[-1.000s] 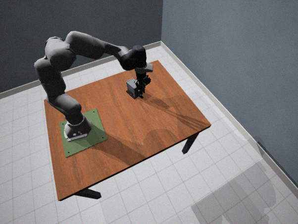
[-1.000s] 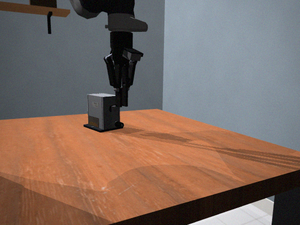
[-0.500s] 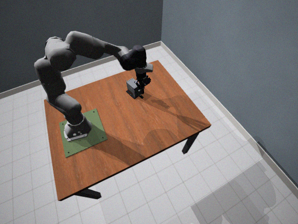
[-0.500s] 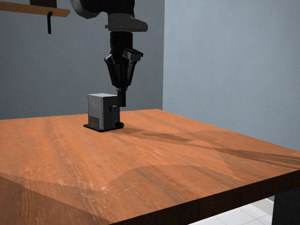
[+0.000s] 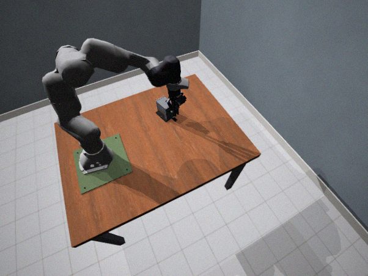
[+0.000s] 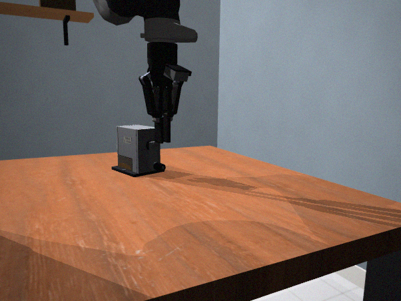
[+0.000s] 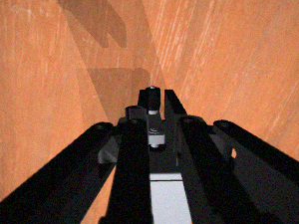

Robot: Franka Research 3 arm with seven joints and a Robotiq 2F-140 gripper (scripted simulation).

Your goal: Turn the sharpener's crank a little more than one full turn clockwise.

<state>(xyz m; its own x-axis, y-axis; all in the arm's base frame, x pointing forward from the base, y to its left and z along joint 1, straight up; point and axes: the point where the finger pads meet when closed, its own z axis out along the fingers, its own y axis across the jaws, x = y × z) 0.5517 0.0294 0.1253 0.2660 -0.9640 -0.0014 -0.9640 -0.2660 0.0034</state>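
Right now the crank is 1 cm behind my hand, 2 cm to the left of it and 9 cm below it. The rest, counted from my hand: knob (2 cm to the left, 10 cm below).
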